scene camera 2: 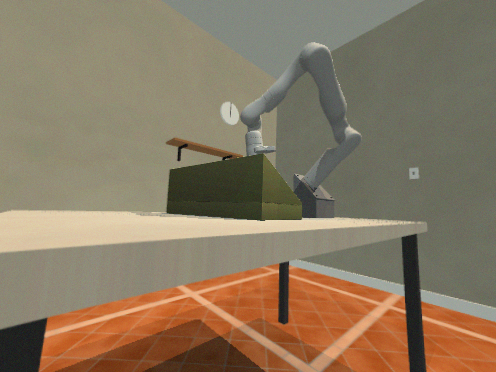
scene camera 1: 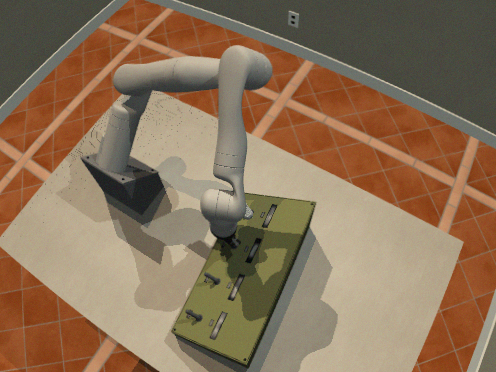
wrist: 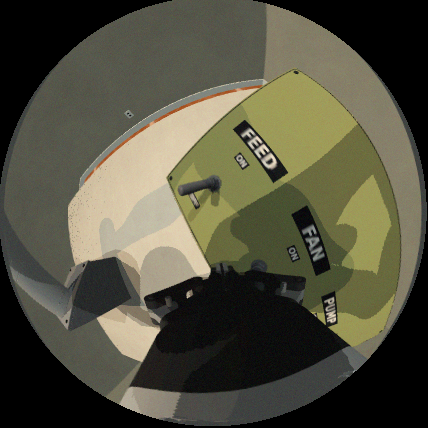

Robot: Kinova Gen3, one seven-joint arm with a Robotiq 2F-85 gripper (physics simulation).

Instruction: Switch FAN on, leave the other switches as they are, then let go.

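Frame: origin at the arm's base, x left, y ahead, z down, level; centimetres.
Seen in the pictures: gripper, fingertip midpoint: (wrist: 220, 269); arm's base, origin of the base link: (scene camera 2: 310, 182) (scene camera 1: 112, 165) (wrist: 63, 302).
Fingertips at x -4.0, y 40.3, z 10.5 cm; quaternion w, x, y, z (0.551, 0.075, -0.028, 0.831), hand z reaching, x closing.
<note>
Pixels of each thing's top centre, then the offset from my fingertips to it. "*": a spot on its surface instead. Level surfaces: height alone.
- FAN label, middle of its top: (wrist: 316, 243) (scene camera 1: 253, 250) dx -1.8, dy +10.9, dz -4.8 cm
- mark, surface spot: (wrist: 293, 253) * dx -1.8, dy +8.6, dz -3.2 cm
- FAN lever, middle of its top: (wrist: 262, 285) dx -1.7, dy +4.0, dz -5.8 cm
- FEED lever, middle of its top: (wrist: 192, 180) dx +10.3, dy +2.8, dz -4.6 cm
- PUMP label, middle of its top: (wrist: 331, 312) (scene camera 1: 236, 286) dx -13.8, dy +10.8, dz -4.8 cm
- table, its level: dz +8.5 cm
The olive sloped switch panel (scene camera 1: 295, 215) (scene camera 2: 215, 185) (wrist: 320, 110) stands on the table. The FAN label (scene camera 1: 254, 250) (wrist: 311, 242) and its ON mark (wrist: 293, 253) are in the gripper's shadow. My gripper (scene camera 1: 236, 244) (wrist: 220, 269) is shut and empty, low over the panel's lower part, at the FAN lever (wrist: 258, 266). The gripper hides most of that lever, so its tilt and any contact cannot be told. In the scene camera 2 view the fingertips are hidden behind the panel. The FEED lever (wrist: 197, 186) leans towards its lower mark, away from ON.
Two more levers (scene camera 1: 212, 279) (scene camera 1: 193, 315) stand on the panel on the side away from FEED. The PUMP label (wrist: 330, 309) shows beside FAN. The robot's dark base (scene camera 1: 125, 185) (wrist: 102, 287) stands on the table (scene camera 1: 390, 250). A wall shelf (scene camera 2: 205, 148) is behind.
</note>
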